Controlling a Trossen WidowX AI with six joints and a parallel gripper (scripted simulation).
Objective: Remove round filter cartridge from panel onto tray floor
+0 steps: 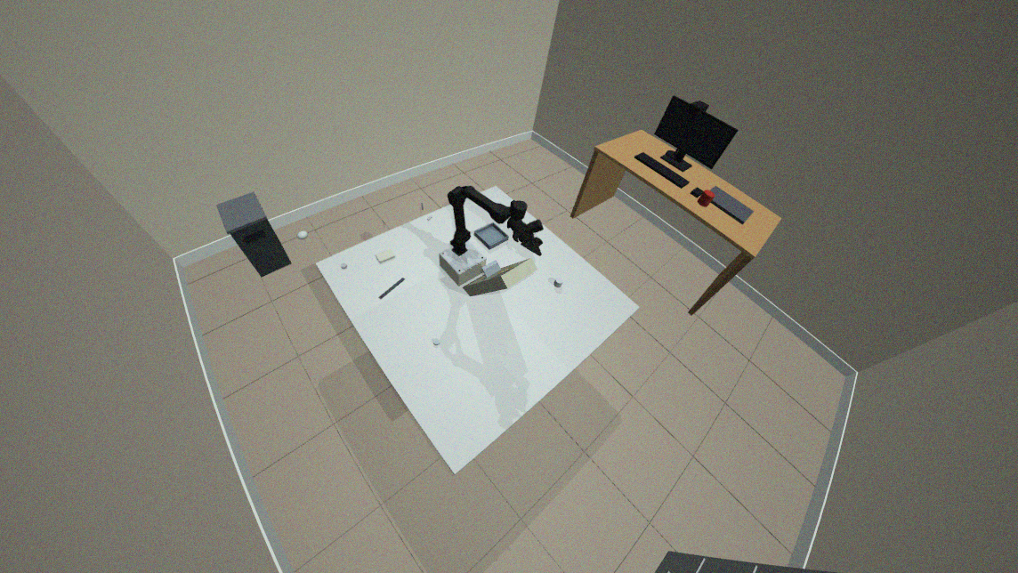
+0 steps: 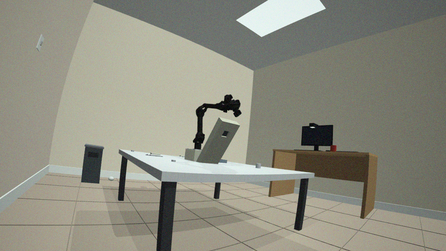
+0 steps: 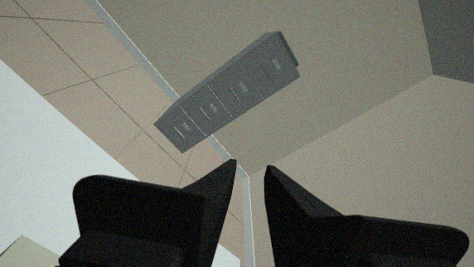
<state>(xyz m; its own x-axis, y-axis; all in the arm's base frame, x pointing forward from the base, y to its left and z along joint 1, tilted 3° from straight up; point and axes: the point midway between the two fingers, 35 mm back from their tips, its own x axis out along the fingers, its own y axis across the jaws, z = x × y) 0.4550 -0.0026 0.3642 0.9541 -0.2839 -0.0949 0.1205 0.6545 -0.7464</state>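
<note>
Right now the grey round filter cartridge is 21 cm below my gripper tip, 12 cm behind it and 2 cm to the right of it. Also, from my gripper tip: small beige block: 78 cm behind, 47 cm below, 25 cm to the right; grey square tray: 50 cm behind, 47 cm below, 31 cm to the left.
</note>
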